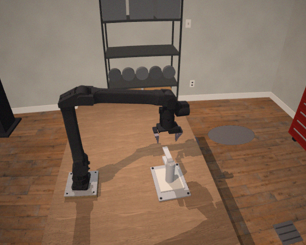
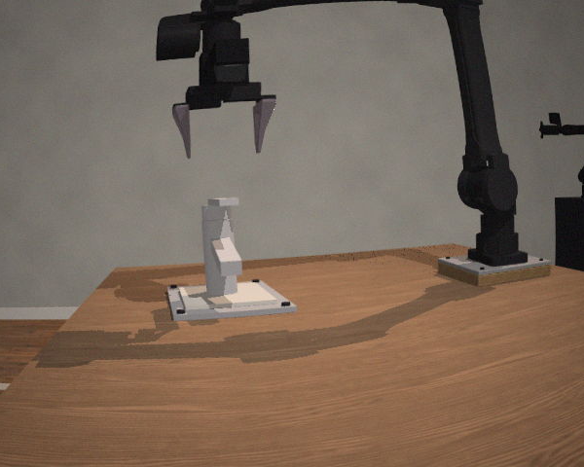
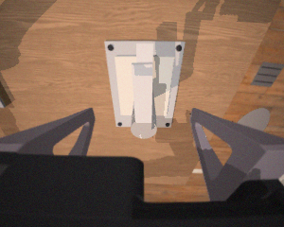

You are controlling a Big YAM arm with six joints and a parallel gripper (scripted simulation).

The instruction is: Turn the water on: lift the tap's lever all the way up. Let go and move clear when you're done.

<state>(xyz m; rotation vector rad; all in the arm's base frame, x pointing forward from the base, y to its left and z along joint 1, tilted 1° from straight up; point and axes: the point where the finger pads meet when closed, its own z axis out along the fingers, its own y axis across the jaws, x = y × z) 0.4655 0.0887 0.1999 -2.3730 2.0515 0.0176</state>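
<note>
Right now my hand is 70 mm above the lever and 30 mm to the left of it. Round my hand: white tap 130 mm below, 60 mm to the right, 10 mm ahead.
</note>
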